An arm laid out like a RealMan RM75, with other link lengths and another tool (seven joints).
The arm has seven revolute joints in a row. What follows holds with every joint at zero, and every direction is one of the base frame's.
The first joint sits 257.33 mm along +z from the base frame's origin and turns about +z.
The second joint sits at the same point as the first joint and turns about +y.
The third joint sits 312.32 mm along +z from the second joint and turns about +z.
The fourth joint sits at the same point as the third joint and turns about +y.
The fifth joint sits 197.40 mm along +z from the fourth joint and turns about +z.
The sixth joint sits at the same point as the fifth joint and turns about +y.
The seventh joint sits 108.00 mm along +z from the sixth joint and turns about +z.
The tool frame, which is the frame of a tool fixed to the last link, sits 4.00 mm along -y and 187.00 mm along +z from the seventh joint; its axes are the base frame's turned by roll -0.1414, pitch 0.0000 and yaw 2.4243 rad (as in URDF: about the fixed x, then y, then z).
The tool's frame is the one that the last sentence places.
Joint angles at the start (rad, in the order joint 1, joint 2, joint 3, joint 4, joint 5, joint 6, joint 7):
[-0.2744 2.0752 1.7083 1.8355 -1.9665 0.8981 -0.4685]
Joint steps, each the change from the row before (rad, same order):
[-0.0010 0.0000 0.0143 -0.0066 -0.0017 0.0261 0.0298]
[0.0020 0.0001 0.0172 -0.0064 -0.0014 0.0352 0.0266]
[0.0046 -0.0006 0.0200 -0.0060 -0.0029 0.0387 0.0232]
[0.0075 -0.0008 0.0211 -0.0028 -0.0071 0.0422 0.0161]
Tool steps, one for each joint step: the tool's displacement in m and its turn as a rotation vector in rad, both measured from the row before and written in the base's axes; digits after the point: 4 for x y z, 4 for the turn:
[0.0055 -0.0043 -0.0022 -0.0159 0.0227 -0.0306]
[0.0046 -0.0049 -0.0032 -0.0221 0.0209 -0.0267]
[0.0045 -0.0047 -0.0026 -0.0233 0.0159 -0.0237]
[0.0036 -0.0044 -0.0023 -0.0253 0.0058 -0.0156]

